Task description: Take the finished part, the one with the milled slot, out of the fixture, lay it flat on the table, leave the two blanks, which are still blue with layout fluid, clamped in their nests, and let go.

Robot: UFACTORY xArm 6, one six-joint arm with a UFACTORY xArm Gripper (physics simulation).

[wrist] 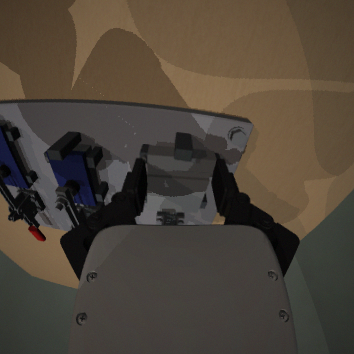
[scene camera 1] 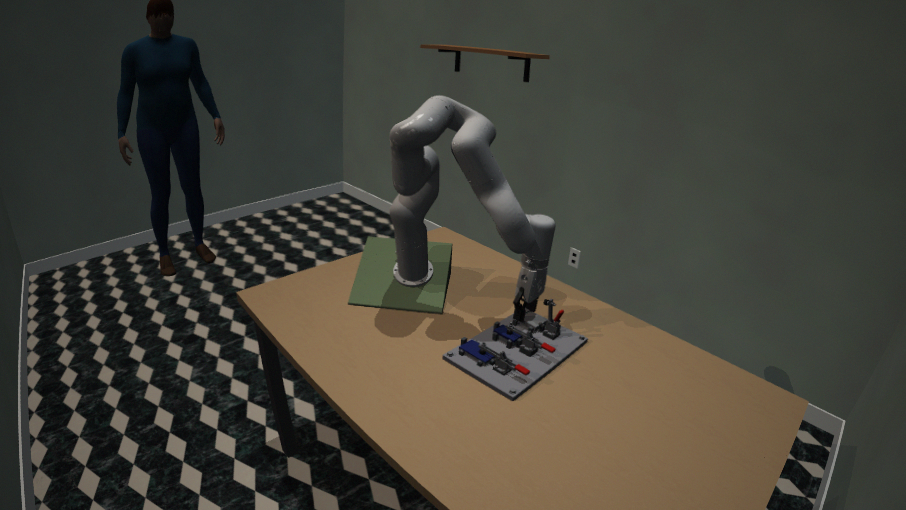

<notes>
In view: the gripper (scene camera 1: 524,315), a finished part (wrist: 174,185), a blue blank (wrist: 74,166) and a grey fixture plate (scene camera 1: 540,364).
The gripper shows as well in the wrist view (wrist: 179,170). The grey fixture plate shows as well in the wrist view (wrist: 120,127).
</notes>
